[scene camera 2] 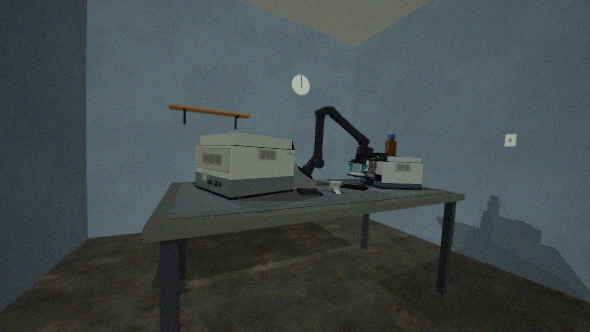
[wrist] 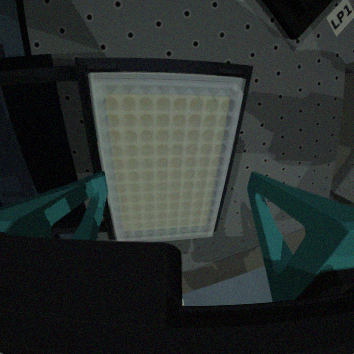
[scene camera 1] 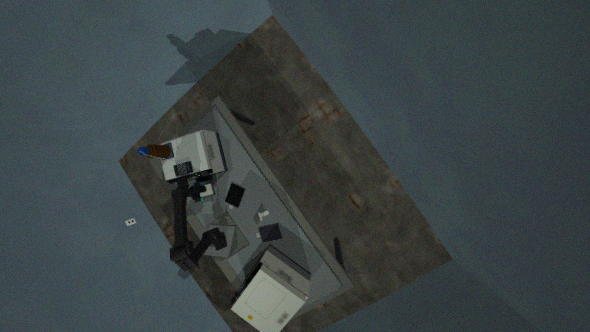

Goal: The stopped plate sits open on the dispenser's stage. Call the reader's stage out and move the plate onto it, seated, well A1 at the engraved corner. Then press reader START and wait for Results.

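Pixels of known places: gripper, fingertip midpoint: (scene camera 2: 356, 172) (wrist: 177, 179); arm's base at its link origin: (scene camera 2: 304, 173) (scene camera 1: 220, 241).
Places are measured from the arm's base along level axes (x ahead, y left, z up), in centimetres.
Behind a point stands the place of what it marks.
The open plate (scene camera 1: 207, 191) {x 8.9, y 39.6, z 1.4 cm} (wrist: 167, 160) {x 8.5, y 41.0, z 1.8 cm}, with rows of pale yellow wells, lies in the dark frame of the dispenser's stage (wrist: 165, 65) {x 13.7, y 40.1, z 0.4 cm}. The stage sticks out from the white dispenser (scene camera 1: 187, 150) {x 18.1, y 69.7, z 15.9 cm} (scene camera 2: 400, 172) {x 29.5, y 62.0, z 4.9 cm}. My gripper (scene camera 1: 202, 195) {x 7.1, y 40.6, z 2.0 cm} (scene camera 2: 358, 170) {x 7.1, y 40.6, z 2.0 cm} (wrist: 177, 179) {x 7.1, y 40.6, z 2.0 cm} is open and empty above the plate. In the wrist view its teal fingers stand on either side of the plate's nearer half; the left tip looks close to the plate's edge, the right tip has a wider gap. The reader (scene camera 1: 270, 300) {x 32.1, y -42.5, z 22.2 cm} (scene camera 2: 245, 165) {x 50.6, y -45.9, z 7.9 cm} is the large white and grey box. No reader stage shows; its front is hidden.
An amber bottle with a blue cap (scene camera 1: 159, 151) {x 6.1, y 74.4, z 26.0 cm} (scene camera 2: 391, 146) {x 5.7, y 73.9, z 24.8 cm} stands on the dispenser. Two dark pads (scene camera 1: 235, 195) {x 25.3, y 27.9, z -5.4 cm} (scene camera 1: 270, 232) {x 38.8, y -9.4, z -6.1 cm} and a small white stand (scene camera 1: 263, 214) {x 40.4, y 5.9, z -4.8 cm} (scene camera 2: 335, 187) {x 39.3, y 6.0, z -4.1 cm} lie between the machines. A label "LP1" (wrist: 340, 17) {x 16.3, y 21.1, z -7.1 cm} shows beside a dark pad.
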